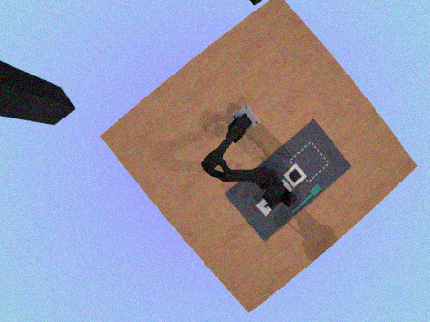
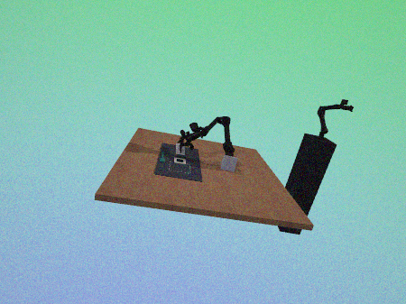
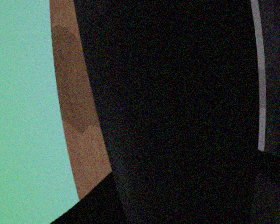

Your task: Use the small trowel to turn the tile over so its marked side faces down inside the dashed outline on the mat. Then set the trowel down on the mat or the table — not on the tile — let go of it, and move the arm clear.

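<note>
Right now the tile is 13 cm to the left of my gripper tip, 9 cm below it and 4 cm behind it. The rest, counted from my gripper tip: teal trowel (13 cm to the left, 10 cm ahead, 9 cm below).
</note>
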